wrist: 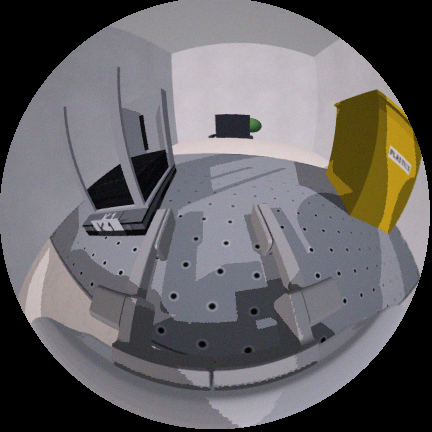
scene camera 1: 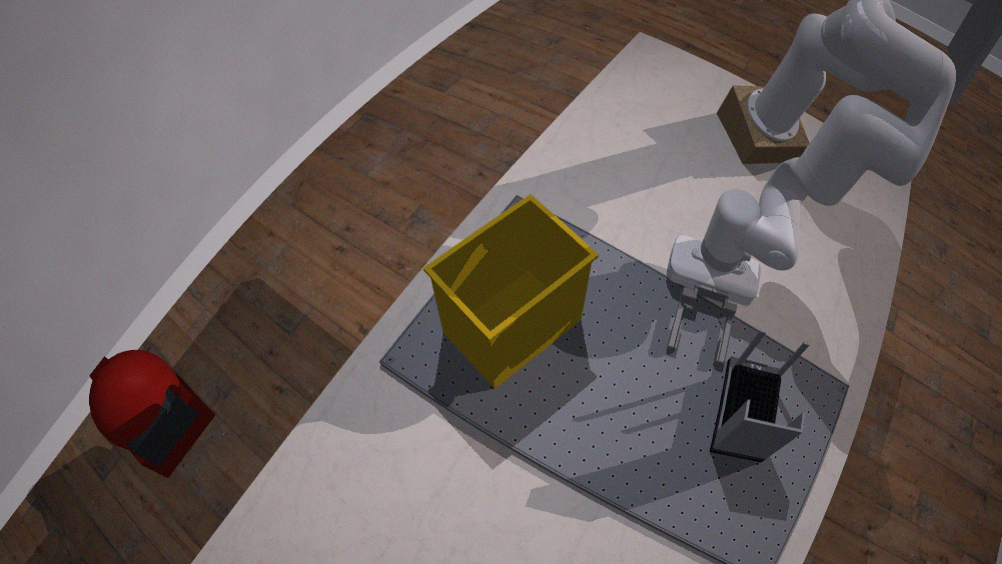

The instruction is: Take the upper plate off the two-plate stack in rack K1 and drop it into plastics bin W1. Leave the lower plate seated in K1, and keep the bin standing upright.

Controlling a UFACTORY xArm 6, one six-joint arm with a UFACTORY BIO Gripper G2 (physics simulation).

my gripper: wrist; scene camera 1
black plate: wrist; scene camera 1
same spot on black plate: point(wrist: 112, 183) = point(scene camera 1: 754, 369)
same spot on my gripper: point(wrist: 300, 307) = point(scene camera 1: 694, 294)
